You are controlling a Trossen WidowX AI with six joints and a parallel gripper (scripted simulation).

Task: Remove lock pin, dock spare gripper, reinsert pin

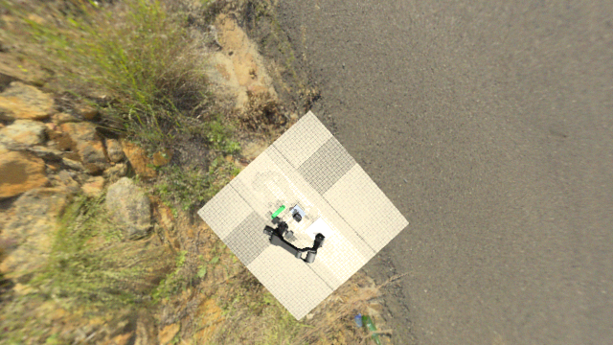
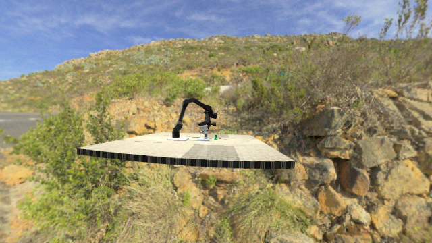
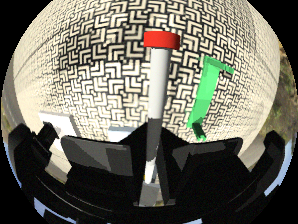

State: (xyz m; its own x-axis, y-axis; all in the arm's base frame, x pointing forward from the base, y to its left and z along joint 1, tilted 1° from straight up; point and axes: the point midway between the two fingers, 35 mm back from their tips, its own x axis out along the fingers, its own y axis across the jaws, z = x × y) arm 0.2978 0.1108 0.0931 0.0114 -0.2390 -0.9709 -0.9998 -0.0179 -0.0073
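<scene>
Right now the grey mount is 11 cm to the right of my gripper tip, 2 cm below it and 1 cm behind it. From my gripper tip the other things lie so: green strip: 10 cm ahead, 5 cm below, 1 cm to the left; spare gripper: 11 cm to the right, 5 cm above, 1 cm behind.
</scene>
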